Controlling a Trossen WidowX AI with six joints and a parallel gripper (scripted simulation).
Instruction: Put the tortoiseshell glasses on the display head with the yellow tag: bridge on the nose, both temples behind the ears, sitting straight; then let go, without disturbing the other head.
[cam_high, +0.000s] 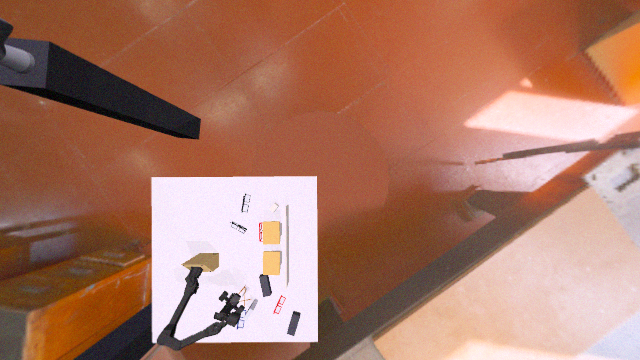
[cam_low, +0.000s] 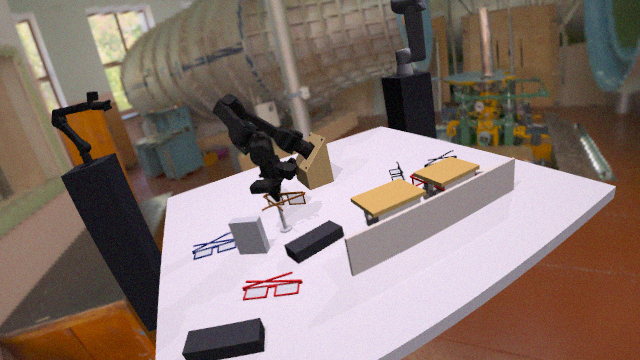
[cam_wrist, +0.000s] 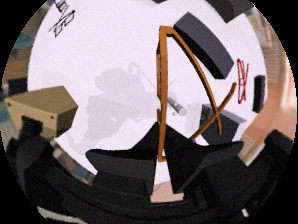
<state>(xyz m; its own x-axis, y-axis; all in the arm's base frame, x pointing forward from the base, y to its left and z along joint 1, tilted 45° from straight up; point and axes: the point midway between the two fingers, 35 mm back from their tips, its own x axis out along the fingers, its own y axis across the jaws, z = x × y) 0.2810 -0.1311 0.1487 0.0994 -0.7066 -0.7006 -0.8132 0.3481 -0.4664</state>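
The pin stand is 30 mm ahead of my gripper tip, 10 mm to the right of it and 60 mm below it. Round my gripper tip: grey block: 100 mm ahead, 120 mm to the right, 30 mm below; display head: 210 mm ahead, 260 mm to the left, 30 mm below; grey wall panel: 330 mm ahead, 390 mm to the left, 30 mm below.
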